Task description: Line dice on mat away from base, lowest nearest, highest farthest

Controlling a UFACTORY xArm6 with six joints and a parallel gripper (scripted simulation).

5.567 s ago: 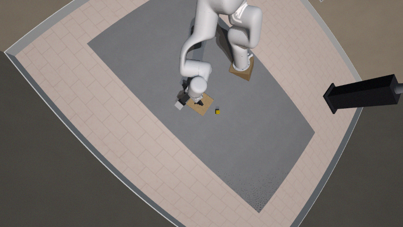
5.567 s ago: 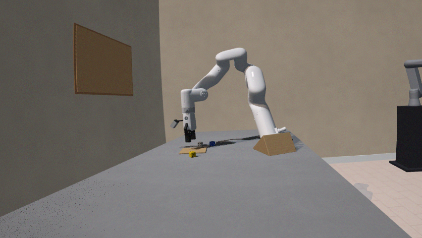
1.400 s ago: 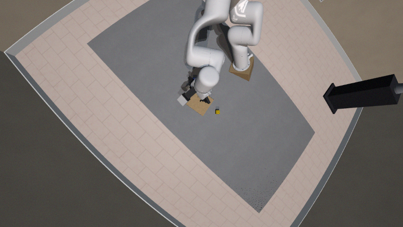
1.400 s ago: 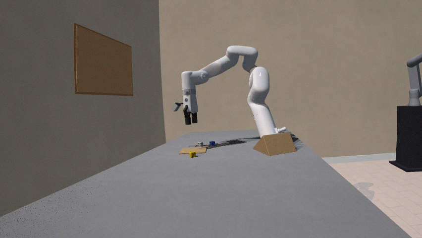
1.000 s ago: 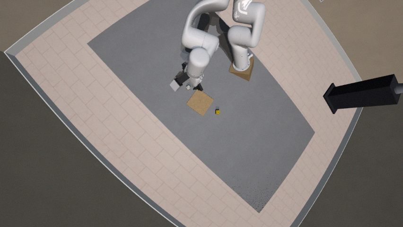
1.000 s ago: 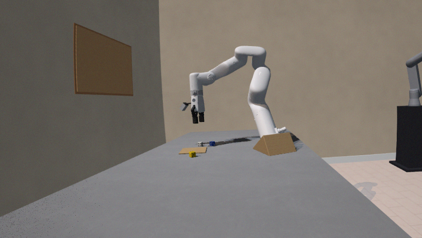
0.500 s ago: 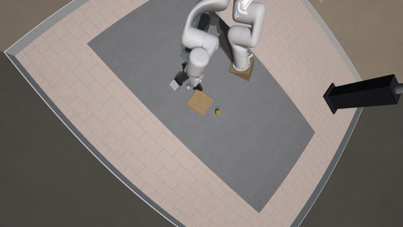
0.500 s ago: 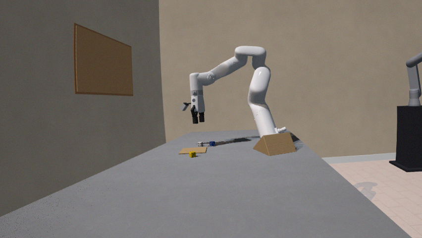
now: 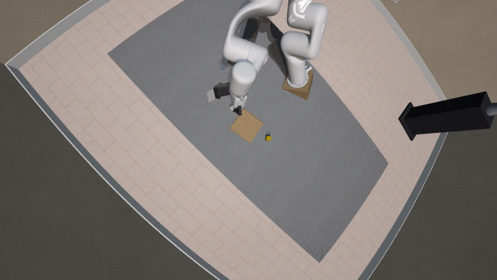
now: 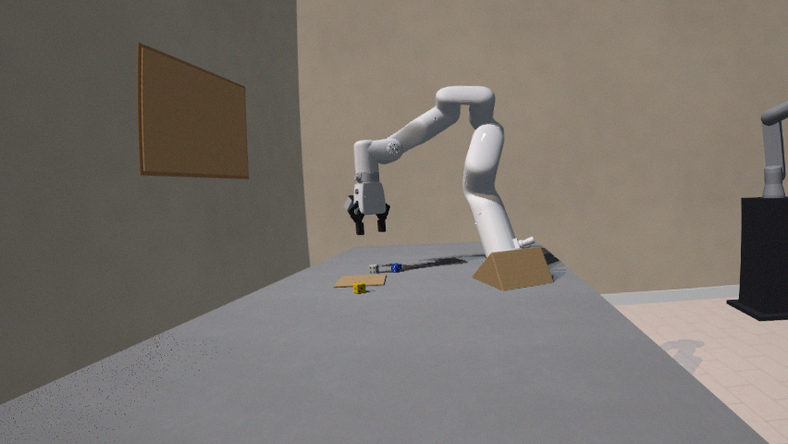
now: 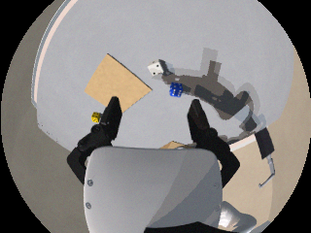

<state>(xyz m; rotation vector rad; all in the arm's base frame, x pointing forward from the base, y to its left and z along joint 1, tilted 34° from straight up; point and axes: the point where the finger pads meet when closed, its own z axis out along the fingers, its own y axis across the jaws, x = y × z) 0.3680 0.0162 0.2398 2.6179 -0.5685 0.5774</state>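
My gripper is now 13 cm above the white die. From my hand the other things lie so: yellow die (5 cm behind, 26 cm to the left, 13 cm below); blue die (7 cm behind, 2 cm to the right, 13 cm below); tan mat (12 cm to the left, 14 cm below).
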